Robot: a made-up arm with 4 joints. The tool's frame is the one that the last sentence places.
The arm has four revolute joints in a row. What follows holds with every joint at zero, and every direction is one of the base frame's. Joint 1 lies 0.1 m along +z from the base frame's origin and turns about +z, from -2.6 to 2.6 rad. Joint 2 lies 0.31 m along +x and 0.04 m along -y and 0.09 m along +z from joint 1 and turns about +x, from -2.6 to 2.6 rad. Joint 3 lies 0.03 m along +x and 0.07 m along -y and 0.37 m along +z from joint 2 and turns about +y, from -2.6 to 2.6 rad. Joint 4 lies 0.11 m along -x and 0.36 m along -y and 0.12 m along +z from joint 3 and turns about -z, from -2.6 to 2.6 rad. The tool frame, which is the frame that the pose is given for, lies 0.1 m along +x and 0.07 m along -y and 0.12 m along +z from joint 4; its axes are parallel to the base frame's.
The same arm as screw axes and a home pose.
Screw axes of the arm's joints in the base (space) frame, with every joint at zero. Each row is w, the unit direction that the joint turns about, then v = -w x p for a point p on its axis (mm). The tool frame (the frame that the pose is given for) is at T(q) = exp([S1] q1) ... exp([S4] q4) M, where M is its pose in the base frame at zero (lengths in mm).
S1: w 0 0 1 v 0.0 0.0 0.0
S2: w 1 0 0 v 0.0 190.0 40.0
S3: w 0 1 0 v -560.0 0.0 340.0
S4: w 0 0 -1 v 470.0 230.0 0.0
M =
1 0 0 330.0
0 1 0 -540.0
0 0 1 800.0
0 0 0 1
Joint limits (deg, base to tool): -148.97..148.97 -148.97..148.97 -148.97..148.97 -148.97..148.97

